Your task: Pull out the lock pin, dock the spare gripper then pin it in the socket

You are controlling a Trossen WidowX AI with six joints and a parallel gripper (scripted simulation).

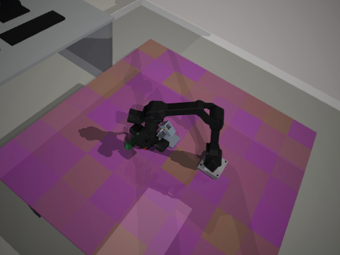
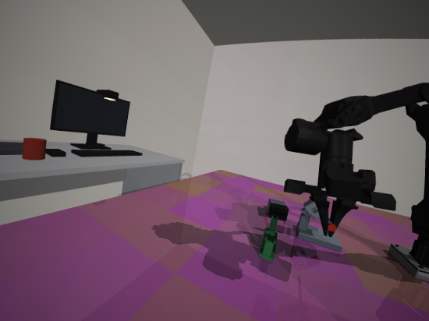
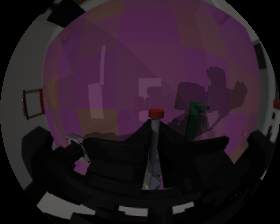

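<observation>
The green cradle lies 11 cm ahead of my gripper tip, 6 cm below it and 3 cm to the right of it. Also, from my gripper tip: spare gripper 24 cm to the right, 15 cm ahead, 6 cm below; then grey mount 17 cm to the right, 3 cm below, 2 cm ahead.
</observation>
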